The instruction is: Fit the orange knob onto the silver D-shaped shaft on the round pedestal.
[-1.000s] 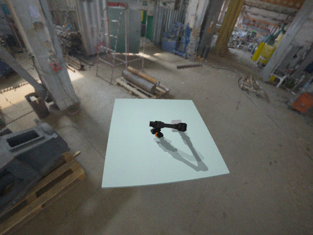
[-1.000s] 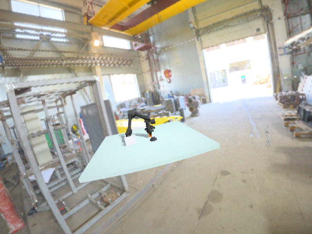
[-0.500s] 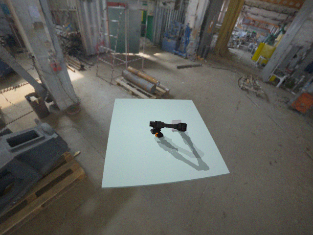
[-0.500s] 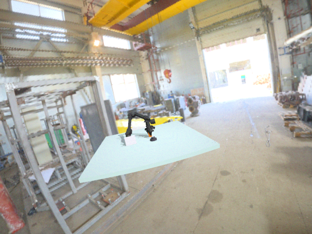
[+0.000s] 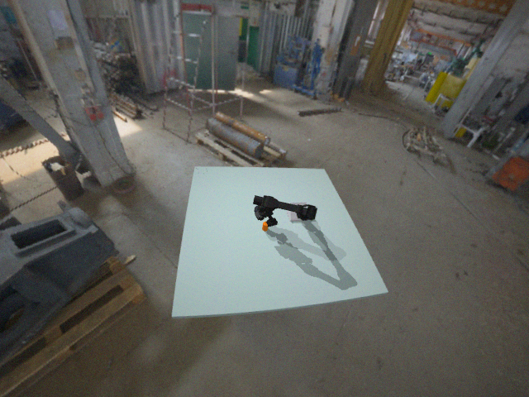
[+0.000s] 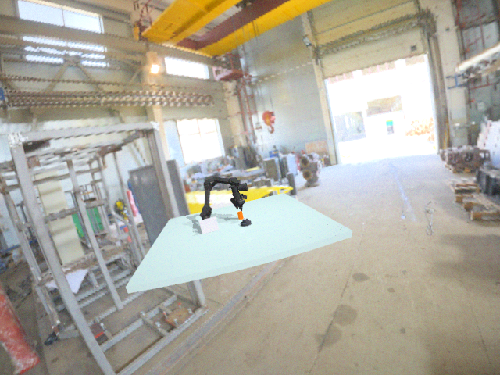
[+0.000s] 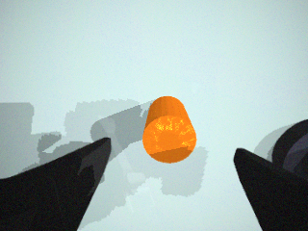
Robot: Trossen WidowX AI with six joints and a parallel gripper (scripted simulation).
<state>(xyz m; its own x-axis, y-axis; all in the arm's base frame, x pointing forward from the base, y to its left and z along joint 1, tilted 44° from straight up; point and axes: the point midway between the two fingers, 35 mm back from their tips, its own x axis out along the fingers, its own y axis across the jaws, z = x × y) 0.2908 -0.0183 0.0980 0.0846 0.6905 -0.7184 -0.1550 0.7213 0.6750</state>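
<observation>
My gripper tip is now 3 cm above the orange knob. Round my gripper tip: dark round pedestal (17 cm to the right, 5 cm below, 1 cm behind).
</observation>
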